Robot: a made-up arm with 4 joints.
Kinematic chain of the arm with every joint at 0, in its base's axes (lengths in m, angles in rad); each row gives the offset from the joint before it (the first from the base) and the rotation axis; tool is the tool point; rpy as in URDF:
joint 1: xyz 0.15 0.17 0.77 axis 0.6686 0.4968 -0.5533
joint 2: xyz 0 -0.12 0.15 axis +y
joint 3: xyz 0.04 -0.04 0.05 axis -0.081 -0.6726 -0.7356
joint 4: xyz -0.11 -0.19 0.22 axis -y
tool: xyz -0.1 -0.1 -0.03 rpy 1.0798 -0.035 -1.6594
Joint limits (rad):
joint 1: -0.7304..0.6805
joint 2: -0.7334..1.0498
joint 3: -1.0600..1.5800
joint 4: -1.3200..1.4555
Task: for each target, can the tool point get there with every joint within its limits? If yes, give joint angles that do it. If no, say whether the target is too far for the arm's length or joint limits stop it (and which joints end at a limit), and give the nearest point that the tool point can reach.
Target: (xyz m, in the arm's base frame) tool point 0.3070 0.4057 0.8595
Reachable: no: joint limits stop it (at a limit: joint 1, joint 2, joint 3) | nearest point -0.0388 0.2764 0.7065 | short by 0.400 m
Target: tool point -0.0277 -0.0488 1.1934
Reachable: yes | joints -0.4873 0.7757 0.8139 1.0645
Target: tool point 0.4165 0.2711 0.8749
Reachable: no: joint limits stop it (at a limit: joint 1, joint 3, joint 4) | nearest point 0.4551 -0.0371 1.0698 | short by 0.367 m
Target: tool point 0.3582 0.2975 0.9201
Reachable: no: joint limits stop it (at a limit: joint 1, joint 3, joint 4) | nearest point 0.4492 -0.0115 1.1132 | short by 0.376 m
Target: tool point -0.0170 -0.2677 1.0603
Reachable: yes | joints 0.2317 0.2418 0.2694 0.8294
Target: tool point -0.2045 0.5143 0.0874
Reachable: no: too far | nearest point -0.0728 0.1987 0.6424 | short by 0.652 m
